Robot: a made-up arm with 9 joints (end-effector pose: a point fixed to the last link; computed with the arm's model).
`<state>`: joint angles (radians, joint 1 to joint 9).
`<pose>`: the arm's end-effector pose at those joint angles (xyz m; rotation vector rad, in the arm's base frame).
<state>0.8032 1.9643 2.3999 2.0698 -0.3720 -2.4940 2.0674 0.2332 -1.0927</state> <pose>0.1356 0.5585 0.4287 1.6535 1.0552 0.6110</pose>
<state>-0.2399 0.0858 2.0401 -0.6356 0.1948 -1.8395 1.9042 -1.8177 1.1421</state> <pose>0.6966 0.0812 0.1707 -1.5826 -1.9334 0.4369</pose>
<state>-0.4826 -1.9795 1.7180 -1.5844 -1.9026 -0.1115 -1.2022 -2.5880 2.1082</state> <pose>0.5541 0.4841 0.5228 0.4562 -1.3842 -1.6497</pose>
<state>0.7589 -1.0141 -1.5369 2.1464 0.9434 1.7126 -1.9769 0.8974 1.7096</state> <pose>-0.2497 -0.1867 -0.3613 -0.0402 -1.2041 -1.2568</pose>
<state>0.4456 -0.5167 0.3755 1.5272 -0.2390 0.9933 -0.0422 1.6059 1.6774</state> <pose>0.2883 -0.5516 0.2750 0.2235 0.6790 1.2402</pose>
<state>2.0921 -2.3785 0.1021 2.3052 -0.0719 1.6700 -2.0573 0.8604 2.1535</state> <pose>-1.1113 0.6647 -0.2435 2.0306 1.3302 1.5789</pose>
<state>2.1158 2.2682 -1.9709 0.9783 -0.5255 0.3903 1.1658 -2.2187 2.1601</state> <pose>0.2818 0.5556 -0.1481 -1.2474 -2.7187 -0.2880</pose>
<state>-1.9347 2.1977 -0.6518 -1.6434 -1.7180 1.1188 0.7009 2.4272 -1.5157</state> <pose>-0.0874 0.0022 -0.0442 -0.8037 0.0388 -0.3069</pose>
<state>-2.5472 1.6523 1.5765 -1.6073 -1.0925 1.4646 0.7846 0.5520 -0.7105</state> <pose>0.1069 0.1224 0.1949 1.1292 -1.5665 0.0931</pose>
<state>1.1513 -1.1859 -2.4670 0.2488 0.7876 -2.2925 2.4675 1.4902 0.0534</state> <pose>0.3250 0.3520 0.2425 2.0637 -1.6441 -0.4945</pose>
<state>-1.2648 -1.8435 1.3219 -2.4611 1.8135 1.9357 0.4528 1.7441 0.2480</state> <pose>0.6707 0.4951 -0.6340 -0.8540 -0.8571 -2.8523</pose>
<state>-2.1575 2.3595 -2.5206 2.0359 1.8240 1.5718 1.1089 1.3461 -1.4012</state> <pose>0.3946 0.5184 -0.4763 0.3517 0.4700 1.8804</pose>
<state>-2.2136 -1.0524 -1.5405 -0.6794 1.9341 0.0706 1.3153 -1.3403 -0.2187</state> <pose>0.4471 0.3292 0.5193 -0.5324 -2.1253 -0.6055</pose>
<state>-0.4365 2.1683 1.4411 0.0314 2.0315 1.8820 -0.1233 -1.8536 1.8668</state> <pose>-0.1662 0.3245 -0.3124 0.2207 0.7212 1.6677</pose>
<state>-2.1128 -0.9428 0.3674 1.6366 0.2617 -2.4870 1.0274 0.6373 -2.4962</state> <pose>0.5213 -0.0224 -0.1719 -1.3042 1.8907 -1.6469</pose>
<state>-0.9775 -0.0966 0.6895 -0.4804 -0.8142 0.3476 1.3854 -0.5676 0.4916</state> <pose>-0.0133 0.1165 -0.6214 0.0761 0.2269 1.2714</pose>
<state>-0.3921 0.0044 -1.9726 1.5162 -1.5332 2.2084 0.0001 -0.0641 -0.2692</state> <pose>-0.3985 0.6952 -0.1208 1.5982 0.9174 -1.1564</pose>
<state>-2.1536 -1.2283 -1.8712 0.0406 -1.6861 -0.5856 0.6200 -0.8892 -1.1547</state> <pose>0.0402 0.0581 0.3687 1.2838 -0.1473 1.9289</pose>
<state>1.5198 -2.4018 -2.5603 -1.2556 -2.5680 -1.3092 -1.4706 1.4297 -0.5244</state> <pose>-0.1177 -0.0237 0.5388 -0.5604 -2.4040 -0.0609</pose>
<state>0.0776 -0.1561 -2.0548 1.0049 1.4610 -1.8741 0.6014 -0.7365 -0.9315</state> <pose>-0.3214 0.3025 0.0144 -0.4250 1.7589 2.1648</pose>
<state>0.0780 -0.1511 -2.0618 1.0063 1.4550 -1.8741 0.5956 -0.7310 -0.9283</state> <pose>-0.3206 0.3065 0.0132 -0.4103 1.7474 2.1696</pose>
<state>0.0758 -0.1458 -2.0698 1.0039 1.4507 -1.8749 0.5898 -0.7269 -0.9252</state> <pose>-0.3193 0.3103 0.0125 -0.3984 1.7394 2.1705</pose>
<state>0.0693 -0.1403 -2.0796 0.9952 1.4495 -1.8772 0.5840 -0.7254 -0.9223</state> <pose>-0.3169 0.3139 0.0125 -0.3914 1.7383 2.1641</pose>
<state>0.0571 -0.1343 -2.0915 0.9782 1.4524 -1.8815 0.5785 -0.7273 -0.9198</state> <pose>-0.3133 0.3169 0.0133 -0.3907 1.7459 2.1485</pose>
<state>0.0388 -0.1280 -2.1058 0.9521 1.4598 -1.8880 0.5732 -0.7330 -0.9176</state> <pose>-0.3083 0.3194 0.0152 -0.3970 1.7638 2.1220</pose>
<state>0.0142 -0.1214 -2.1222 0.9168 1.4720 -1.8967 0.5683 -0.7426 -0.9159</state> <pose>-0.3019 0.3211 0.0181 -0.4106 1.7925 2.0845</pose>
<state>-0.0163 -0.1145 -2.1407 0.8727 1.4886 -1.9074 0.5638 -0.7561 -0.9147</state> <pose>-0.2941 0.3220 0.0220 -0.4311 1.8313 2.0357</pose>
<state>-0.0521 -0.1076 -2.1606 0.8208 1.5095 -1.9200 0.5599 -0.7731 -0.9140</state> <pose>-0.2852 0.3218 0.0270 -0.4586 1.8797 1.9762</pose>
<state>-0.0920 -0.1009 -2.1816 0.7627 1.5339 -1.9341 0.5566 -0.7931 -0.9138</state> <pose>-0.2752 0.3207 0.0329 -0.4922 1.9358 1.9070</pose>
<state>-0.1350 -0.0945 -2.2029 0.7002 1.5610 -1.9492 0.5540 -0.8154 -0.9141</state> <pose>-0.2647 0.3187 0.0396 -0.5312 1.9975 1.8305</pose>
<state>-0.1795 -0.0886 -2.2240 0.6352 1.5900 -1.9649 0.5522 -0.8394 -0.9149</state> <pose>-0.2537 0.3159 0.0469 -0.5751 2.0622 1.7482</pose>
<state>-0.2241 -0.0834 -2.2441 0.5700 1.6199 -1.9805 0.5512 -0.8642 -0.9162</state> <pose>-0.2429 0.3127 0.0546 -0.6228 2.1272 1.6635</pose>
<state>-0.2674 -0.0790 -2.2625 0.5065 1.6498 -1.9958 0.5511 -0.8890 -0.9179</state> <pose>-0.2323 0.3090 0.0624 -0.6735 2.1897 1.5789</pose>
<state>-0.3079 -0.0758 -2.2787 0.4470 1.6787 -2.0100 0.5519 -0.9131 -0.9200</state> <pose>-0.2225 0.3052 0.0701 -0.7254 2.2476 1.4975</pose>
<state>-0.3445 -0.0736 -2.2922 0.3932 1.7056 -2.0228 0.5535 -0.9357 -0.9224</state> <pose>-0.2137 0.3015 0.0774 -0.7768 2.2987 1.4223</pose>
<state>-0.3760 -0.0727 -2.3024 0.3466 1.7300 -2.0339 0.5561 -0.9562 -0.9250</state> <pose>-0.2062 0.2980 0.0839 -0.8265 2.3413 1.3559</pose>
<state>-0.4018 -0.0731 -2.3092 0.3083 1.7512 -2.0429 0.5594 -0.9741 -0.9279</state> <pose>-0.2000 0.2946 0.0897 -0.8725 2.3754 1.3002</pose>
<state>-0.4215 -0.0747 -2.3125 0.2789 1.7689 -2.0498 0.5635 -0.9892 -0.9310</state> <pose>-0.1955 0.2915 0.0944 -0.9136 2.4005 1.2565</pose>
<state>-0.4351 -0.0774 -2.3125 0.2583 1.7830 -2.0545 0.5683 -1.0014 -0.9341</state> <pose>-0.1925 0.2887 0.0982 -0.9485 2.4171 1.2249</pose>
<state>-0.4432 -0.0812 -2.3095 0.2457 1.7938 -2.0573 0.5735 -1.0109 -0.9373</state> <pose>-0.1909 0.2860 0.1011 -0.9778 2.4268 1.2044</pose>
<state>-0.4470 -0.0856 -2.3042 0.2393 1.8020 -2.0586 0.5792 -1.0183 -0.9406</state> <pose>-0.1905 0.2834 0.1033 -1.0022 2.4309 1.1928</pose>
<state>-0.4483 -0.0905 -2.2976 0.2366 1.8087 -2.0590 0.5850 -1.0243 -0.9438</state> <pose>-0.1907 0.2809 0.1051 -1.0236 2.4323 1.1865</pose>
